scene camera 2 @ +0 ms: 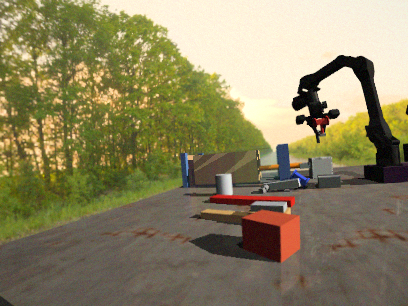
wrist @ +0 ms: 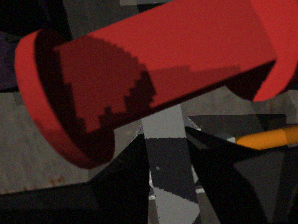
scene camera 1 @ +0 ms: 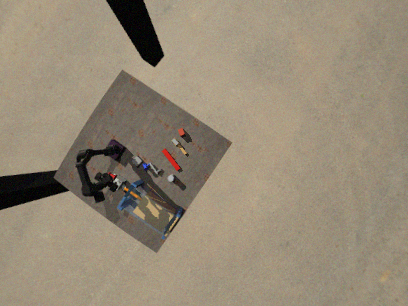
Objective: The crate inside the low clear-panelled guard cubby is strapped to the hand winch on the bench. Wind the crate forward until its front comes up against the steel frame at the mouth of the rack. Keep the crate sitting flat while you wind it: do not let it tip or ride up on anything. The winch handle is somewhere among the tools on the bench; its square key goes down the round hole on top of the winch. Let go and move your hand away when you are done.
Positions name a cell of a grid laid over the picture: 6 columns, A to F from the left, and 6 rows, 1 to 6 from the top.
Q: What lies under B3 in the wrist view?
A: A red knob.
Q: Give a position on a red block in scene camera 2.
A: E5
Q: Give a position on a blue-framed cubby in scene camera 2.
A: D4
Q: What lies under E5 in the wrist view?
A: My gripper.
